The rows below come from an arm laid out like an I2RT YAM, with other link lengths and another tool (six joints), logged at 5 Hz.
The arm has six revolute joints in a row. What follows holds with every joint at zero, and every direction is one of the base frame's.
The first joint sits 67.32 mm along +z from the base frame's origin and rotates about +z.
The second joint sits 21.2 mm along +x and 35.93 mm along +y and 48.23 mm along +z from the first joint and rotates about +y.
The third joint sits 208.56 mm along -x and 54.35 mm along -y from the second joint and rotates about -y.
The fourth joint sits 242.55 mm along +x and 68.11 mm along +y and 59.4 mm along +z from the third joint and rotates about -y.
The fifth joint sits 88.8 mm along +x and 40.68 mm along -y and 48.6 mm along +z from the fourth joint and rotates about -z.
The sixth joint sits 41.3 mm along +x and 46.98 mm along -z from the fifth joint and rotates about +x.
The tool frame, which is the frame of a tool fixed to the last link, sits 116 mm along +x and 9 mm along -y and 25 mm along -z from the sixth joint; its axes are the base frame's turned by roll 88.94, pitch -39.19 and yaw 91.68 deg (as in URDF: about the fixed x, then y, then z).
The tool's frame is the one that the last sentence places.
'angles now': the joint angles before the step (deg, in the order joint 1, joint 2, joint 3, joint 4, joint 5, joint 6). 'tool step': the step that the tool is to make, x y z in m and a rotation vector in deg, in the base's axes. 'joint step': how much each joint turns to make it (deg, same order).
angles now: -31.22, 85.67, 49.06, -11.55, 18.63, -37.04
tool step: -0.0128, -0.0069, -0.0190, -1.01, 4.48, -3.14
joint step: -0.34, 4.05, 0.02, 0.70, 4.24, 0.08
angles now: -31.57, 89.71, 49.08, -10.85, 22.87, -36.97
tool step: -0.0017, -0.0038, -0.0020, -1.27, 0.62, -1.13
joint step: 0.02, 1.11, -0.02, 1.25, 1.82, 0.03
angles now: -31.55, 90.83, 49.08, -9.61, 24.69, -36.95
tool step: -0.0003, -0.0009, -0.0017, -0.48, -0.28, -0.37
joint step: 0.01, 0.27, -0.54, 1.24, 0.44, 0.15
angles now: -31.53, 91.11, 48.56, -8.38, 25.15, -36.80
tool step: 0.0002, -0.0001, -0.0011, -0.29, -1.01, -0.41
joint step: 0.00, -0.14, -0.87, 1.51, 0.04, 0.55
